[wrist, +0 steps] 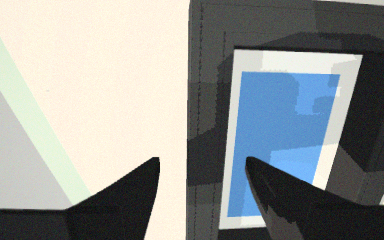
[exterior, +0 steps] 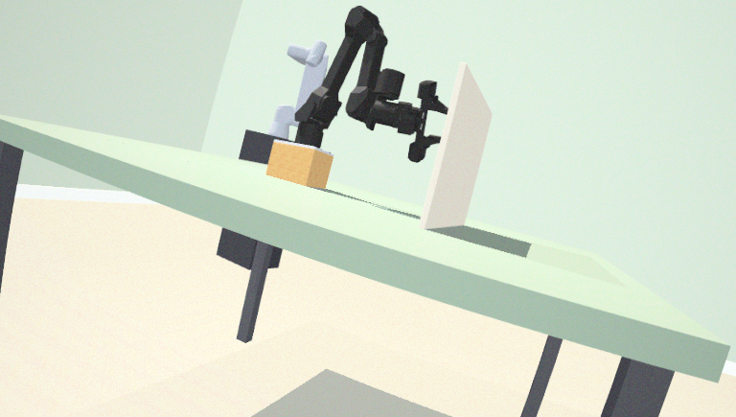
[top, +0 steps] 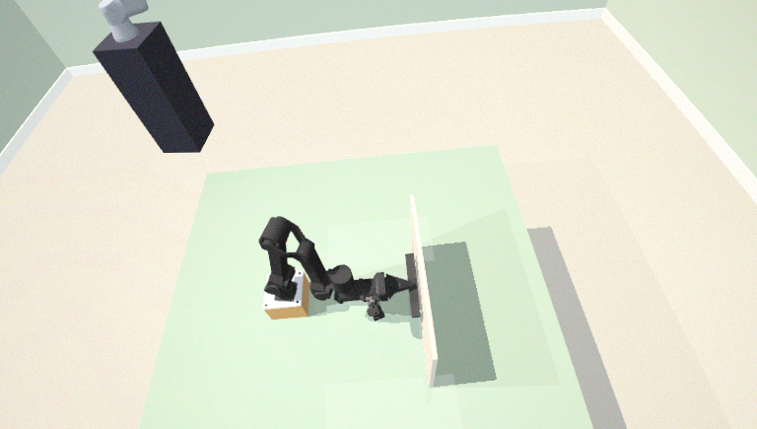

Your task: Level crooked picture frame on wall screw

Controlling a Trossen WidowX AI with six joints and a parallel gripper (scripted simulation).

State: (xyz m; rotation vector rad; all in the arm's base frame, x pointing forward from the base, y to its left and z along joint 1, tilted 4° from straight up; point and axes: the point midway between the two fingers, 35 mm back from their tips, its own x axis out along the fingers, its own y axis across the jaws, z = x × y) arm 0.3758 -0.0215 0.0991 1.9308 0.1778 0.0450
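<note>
My gripper tip is 10 mm short of the picture frame, 20 mm to the right of it and 50 mm above it. Round my gripper tip: cream wall panel: 20 mm ahead, 10 mm to the left, 60 mm below.
</note>
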